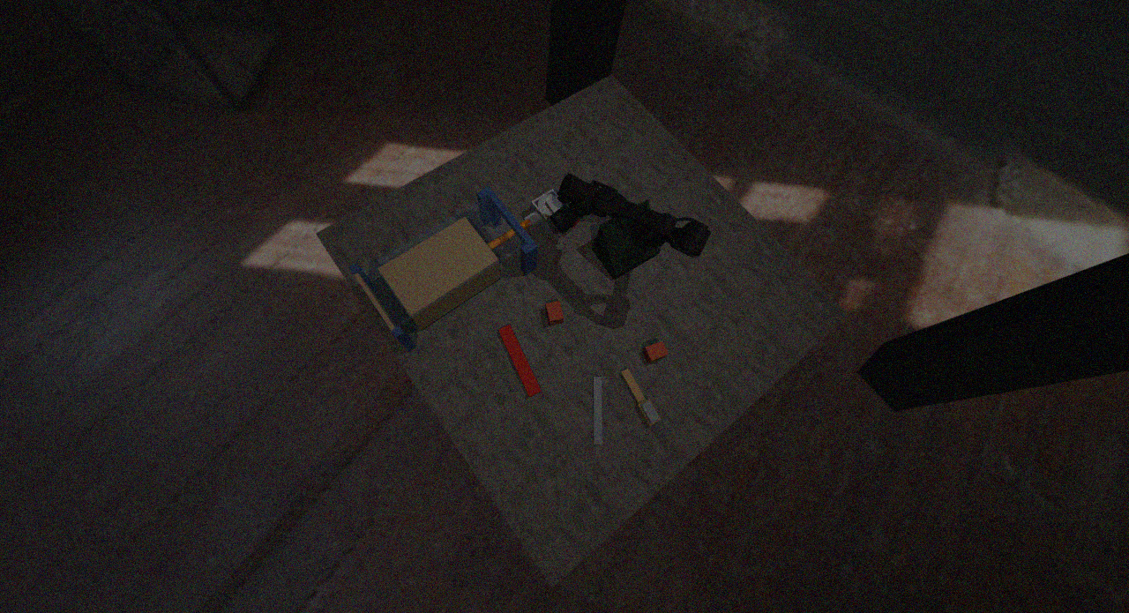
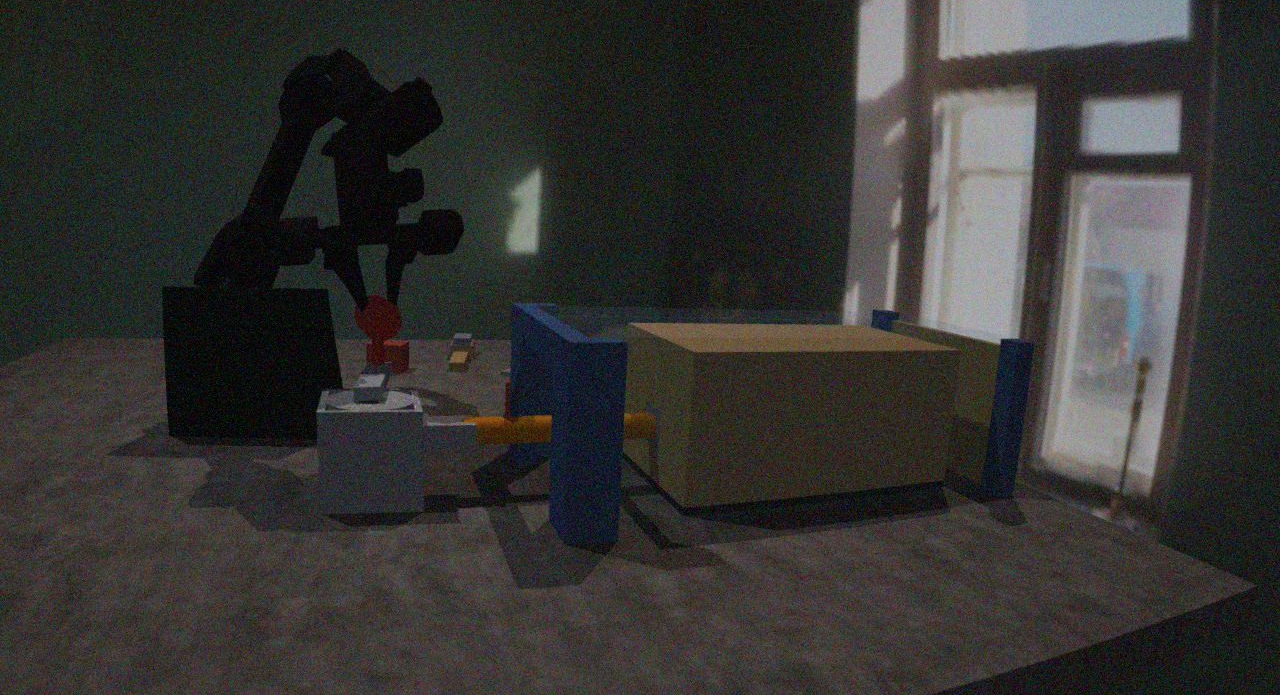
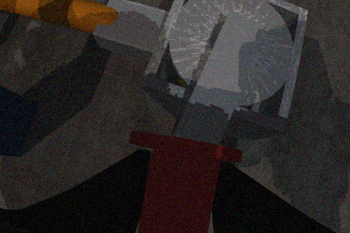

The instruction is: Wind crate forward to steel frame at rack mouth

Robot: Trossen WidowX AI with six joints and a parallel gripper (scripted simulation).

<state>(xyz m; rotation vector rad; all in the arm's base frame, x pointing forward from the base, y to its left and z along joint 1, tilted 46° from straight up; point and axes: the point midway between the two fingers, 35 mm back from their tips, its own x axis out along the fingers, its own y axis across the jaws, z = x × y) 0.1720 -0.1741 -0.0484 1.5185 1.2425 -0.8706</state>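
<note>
Now: the red knob 20 mm to the left of my gripper tip and 20 mm below it. Also, from my gripper tip: crank handle: 10 mm behind, 20 mm to the right, 50 mm below; blue frame: 150 mm ahead, 90 mm to the right, 50 mm below; grey winch: 30 mm behind, 90 mm to the right, 120 mm below.
</note>
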